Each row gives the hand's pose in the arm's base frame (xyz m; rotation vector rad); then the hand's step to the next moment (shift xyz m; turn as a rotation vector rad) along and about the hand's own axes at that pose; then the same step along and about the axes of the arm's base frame.
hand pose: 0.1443 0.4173 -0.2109 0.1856 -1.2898 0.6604
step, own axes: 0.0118 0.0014 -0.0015 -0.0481 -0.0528 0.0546
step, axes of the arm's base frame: 0.0019 0.0060 0.0102 -0.0221 -0.0855 -0.0167
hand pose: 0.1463 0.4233 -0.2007 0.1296 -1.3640 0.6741
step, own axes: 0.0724 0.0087 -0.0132 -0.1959 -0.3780 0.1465
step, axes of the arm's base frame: 0.0105 0.0398 0.0616 0.0587 -0.4448 -0.0376
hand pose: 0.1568 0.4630 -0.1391 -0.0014 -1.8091 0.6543
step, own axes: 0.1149 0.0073 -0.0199 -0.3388 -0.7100 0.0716
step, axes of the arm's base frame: -0.0245 0.0515 0.1020 0.2799 -0.7387 -0.0064
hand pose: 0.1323 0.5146 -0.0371 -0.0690 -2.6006 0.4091
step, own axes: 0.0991 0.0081 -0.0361 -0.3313 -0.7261 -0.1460
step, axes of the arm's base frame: -0.0691 0.0299 0.0743 0.3800 -0.6933 0.1823
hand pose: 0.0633 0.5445 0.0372 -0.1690 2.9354 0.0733
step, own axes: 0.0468 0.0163 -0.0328 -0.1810 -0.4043 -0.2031
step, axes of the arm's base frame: -0.0539 0.0091 0.0233 0.1843 -0.3938 0.2200
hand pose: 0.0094 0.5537 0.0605 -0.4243 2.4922 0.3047
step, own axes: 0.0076 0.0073 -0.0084 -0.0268 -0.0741 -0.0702
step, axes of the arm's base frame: -0.0129 0.0024 0.0032 0.0119 -0.0838 0.0630
